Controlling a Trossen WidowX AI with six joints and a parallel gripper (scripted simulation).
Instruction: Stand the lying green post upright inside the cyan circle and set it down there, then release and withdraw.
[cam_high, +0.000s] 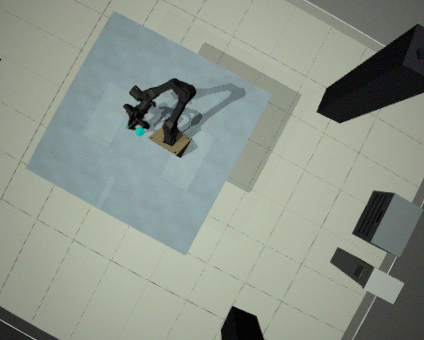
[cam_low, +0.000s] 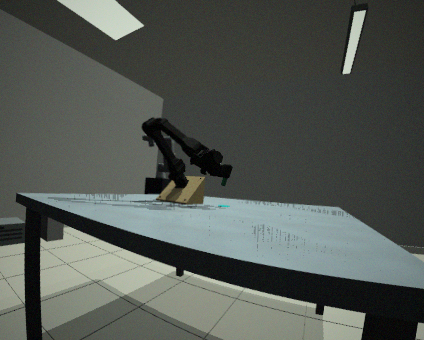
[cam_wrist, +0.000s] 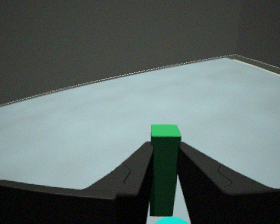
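My gripper tip is now 1 cm to the left of the cyan circle and 16 cm above it. From my gripper tip the other things lie so: green post (2 cm below).
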